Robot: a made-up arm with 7 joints.
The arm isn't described. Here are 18 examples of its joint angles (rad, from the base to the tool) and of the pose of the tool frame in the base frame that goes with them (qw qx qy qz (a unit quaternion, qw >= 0); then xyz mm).
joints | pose
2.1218 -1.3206 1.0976 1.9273 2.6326 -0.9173 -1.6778 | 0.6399 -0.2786 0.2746 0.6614 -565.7 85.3 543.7
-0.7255 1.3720 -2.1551 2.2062 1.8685 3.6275 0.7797 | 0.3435 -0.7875 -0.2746 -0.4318 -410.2 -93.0 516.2
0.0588 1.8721 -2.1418 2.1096 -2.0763 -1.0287 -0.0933 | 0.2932 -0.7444 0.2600 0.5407 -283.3 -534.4 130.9
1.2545 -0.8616 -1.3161 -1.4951 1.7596 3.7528 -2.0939 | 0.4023 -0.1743 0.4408 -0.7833 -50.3 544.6 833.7
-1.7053 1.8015 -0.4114 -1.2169 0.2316 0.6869 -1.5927 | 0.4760 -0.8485 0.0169 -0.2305 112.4 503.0 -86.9
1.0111 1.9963 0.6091 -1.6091 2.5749 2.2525 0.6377 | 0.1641 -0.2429 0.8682 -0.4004 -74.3 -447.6 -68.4
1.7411 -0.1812 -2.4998 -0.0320 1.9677 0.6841 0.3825 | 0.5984 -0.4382 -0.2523 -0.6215 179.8 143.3 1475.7
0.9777 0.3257 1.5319 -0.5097 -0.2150 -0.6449 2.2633 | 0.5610 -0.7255 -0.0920 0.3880 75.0 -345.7 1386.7
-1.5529 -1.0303 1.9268 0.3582 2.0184 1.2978 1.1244 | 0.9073 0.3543 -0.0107 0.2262 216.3 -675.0 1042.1
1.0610 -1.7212 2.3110 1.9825 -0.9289 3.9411 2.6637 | 0.2028 0.6182 0.3572 0.6702 29.0 501.2 610.1
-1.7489 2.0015 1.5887 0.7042 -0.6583 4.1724 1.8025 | 0.4820 -0.3163 -0.6740 0.4619 285.9 687.6 229.4
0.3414 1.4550 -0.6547 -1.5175 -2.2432 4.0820 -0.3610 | 0.8648 0.1265 -0.0186 -0.4856 -418.7 27.7 325.3
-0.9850 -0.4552 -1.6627 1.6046 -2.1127 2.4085 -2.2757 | 0.1049 -0.2663 -0.8587 0.4251 -175.5 -577.9 910.9
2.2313 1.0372 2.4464 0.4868 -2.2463 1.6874 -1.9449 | 0.1127 -0.1590 0.6782 -0.7085 649.5 -632.1 680.3
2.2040 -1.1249 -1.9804 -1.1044 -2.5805 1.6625 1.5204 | 0.0472 -0.7497 -0.0100 0.6600 -564.3 541.3 485.5
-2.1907 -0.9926 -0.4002 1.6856 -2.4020 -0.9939 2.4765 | 0.9583 -0.0329 -0.0057 -0.2837 -612.0 -515.7 401.4
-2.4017 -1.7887 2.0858 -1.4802 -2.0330 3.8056 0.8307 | 0.9452 0.2297 -0.1560 0.1718 -513.0 30.2 312.3
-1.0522 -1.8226 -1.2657 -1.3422 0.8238 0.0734 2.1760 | 0.0598 -0.5238 0.8123 -0.2494 649.2 -436.2 451.5
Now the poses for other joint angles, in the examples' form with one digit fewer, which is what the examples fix.
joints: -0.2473 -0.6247 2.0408 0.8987 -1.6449 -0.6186 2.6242
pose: 0.177 -0.533 0.788 -0.254 448 106 1300
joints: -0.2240 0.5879 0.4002 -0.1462 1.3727 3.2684 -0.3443
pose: 0.591 0.577 0.414 -0.384 -388 78 1189
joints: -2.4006 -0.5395 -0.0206 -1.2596 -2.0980 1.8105 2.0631
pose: 0.906 -0.014 0.311 0.288 108 -91 1148
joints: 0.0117 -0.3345 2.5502 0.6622 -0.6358 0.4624 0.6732
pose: 0.698 -0.528 -0.446 -0.190 118 71 1461
